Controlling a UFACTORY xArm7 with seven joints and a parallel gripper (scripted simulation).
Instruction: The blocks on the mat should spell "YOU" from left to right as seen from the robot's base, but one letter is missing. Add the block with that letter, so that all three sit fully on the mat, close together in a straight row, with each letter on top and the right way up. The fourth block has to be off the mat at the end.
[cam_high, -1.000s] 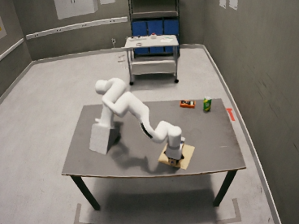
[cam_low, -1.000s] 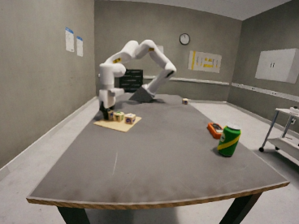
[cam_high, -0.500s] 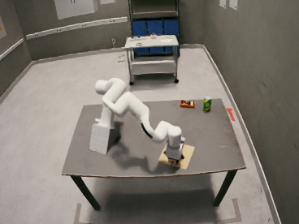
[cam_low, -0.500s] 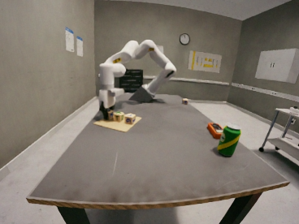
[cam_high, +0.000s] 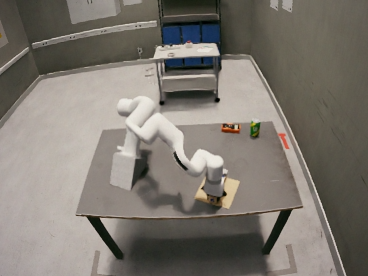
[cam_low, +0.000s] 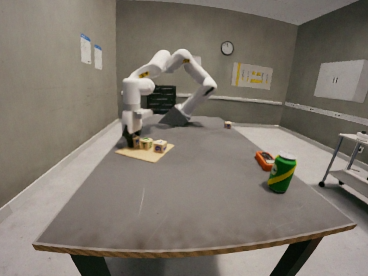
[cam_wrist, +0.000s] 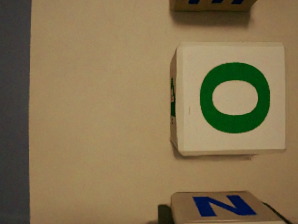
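The tan mat lies 7 cm to the left of my hand, 2 cm below it and 2 cm ahead of it. The rest, counted from my hand: green can: 57 cm to the left, 25 cm ahead, 4 cm above; then orange device: 61 cm to the left, 8 cm ahead, 1 cm below; then block: 55 cm to the left, 48 cm behind.
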